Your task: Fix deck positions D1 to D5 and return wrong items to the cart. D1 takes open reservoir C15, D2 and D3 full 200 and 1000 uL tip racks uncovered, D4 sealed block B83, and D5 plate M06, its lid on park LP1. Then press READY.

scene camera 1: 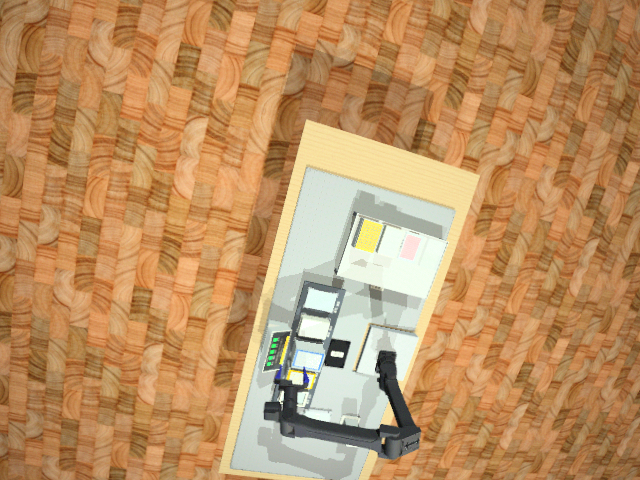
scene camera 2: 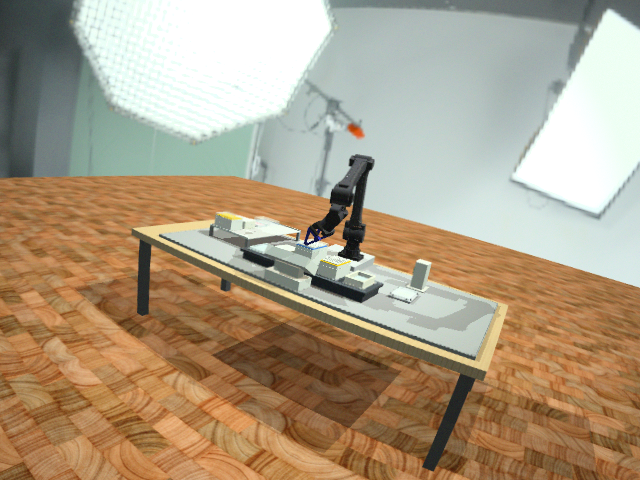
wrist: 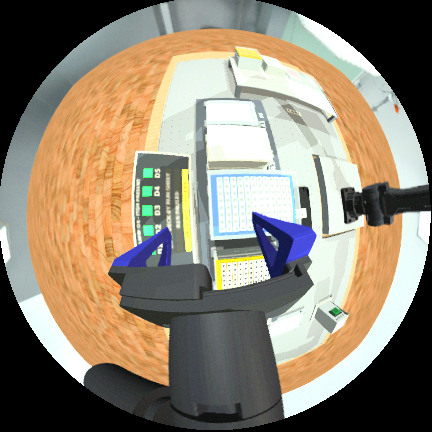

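Where they show: gripper, fingertip midpoint: [scene camera 1: 292,365] [scene camera 2: 309,242] [wrist: 209,223]; arm's base at its link origin: [scene camera 1: 385,361] [scene camera 2: 350,256] [wrist: 348,204].
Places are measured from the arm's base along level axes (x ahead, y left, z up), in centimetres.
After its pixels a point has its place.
My gripper [scene camera 1: 292,368] {y -2.4, x 47.3, z 13.7 cm} [scene camera 2: 309,241] {y -2.4, x 47.3, z 13.7 cm} [wrist: 209,223] {y -2.4, x 47.3, z 13.7 cm} is open and empty, above the deck row, with one fingertip over the blue-rimmed tip rack [scene camera 1: 308,360] {y -4.6, x 40.7, z 12.2 cm} [scene camera 2: 311,249] {y -1.1, x 47.4, z 11.1 cm} [wrist: 252,202] {y -4.2, x 41.6, z 12.2 cm} in the wrist view. A yellow-rimmed tip rack [scene camera 2: 334,264] {y 10.2, x 47.9, z 8.0 cm} [wrist: 240,272] {y 6.4, x 43.7, z 8.3 cm} stands beside it, partly behind the gripper in the wrist view. Both racks are uncovered and show tips or holes. An open pale reservoir [scene camera 2: 360,279] {y 20.2, x 41.2, z 3.0 cm} sits at the row's D1 end. Beyond the blue rack are a white block-like item [scene camera 1: 314,327] {y -17.5, x 39.7, z 6.3 cm} [wrist: 237,145] {y -15.5, x 40.4, z 6.3 cm} and a flat pale plate [scene camera 1: 320,299] {y -29.5, x 38.8, z 2.7 cm} [wrist: 230,112] {y -27.8, x 38.9, z 3.0 cm}. Their labels are unreadable.
The cart [scene camera 1: 387,279] {y -43.0, x 10.4, z 3.1 cm} [wrist: 275,89] {y -41.1, x 20.5, z 3.1 cm} carries a yellow-topped rack [scene camera 1: 368,235] {y -62.3, x 25.7, z 10.2 cm} [scene camera 2: 228,219] {y -58.4, x 30.0, z 8.7 cm} [wrist: 248,55] {y -55.6, x 26.9, z 9.8 cm} and a pink-topped item [scene camera 1: 411,246] {y -59.8, x 3.6, z 4.8 cm}. A panel [wrist: 162,200] {y -6.8, x 54.3, z 8.5 cm} shows green lamps. A black pad [scene camera 1: 337,347] {y -4.3, x 25.1, z -2.1 cm} lies beside the row. A flat white piece [scene camera 2: 404,294] {y 37.9, x 30.7, z -1.1 cm} lies near the button box [scene camera 2: 421,274] {y 40.4, x 13.5, z 5.0 cm} [wrist: 330,317] {y 36.5, x 13.0, z 6.3 cm}.
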